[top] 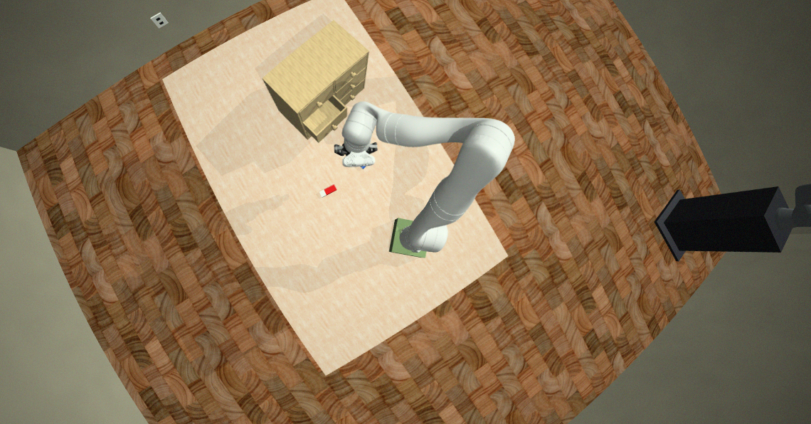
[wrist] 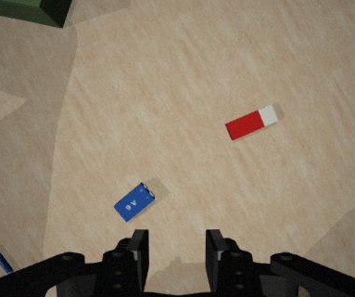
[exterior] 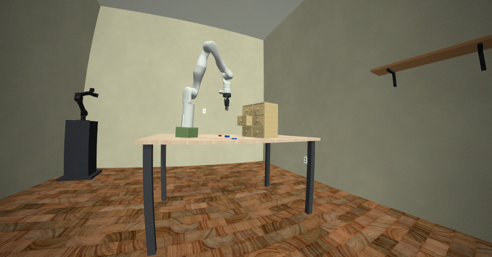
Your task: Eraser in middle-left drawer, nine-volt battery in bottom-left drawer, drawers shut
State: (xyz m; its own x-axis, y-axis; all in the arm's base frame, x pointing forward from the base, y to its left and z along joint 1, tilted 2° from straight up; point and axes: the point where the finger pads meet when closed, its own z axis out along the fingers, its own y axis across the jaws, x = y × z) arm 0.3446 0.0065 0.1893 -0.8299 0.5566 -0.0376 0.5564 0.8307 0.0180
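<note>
The red eraser is 1 cm behind my hand, 14 cm to the left of it and 26 cm below it. Round my hand: blue nine-volt battery 1 cm behind, 4 cm to the right, 26 cm below; then thin blue stick 4 cm behind, 26 cm to the right, 26 cm below.
</note>
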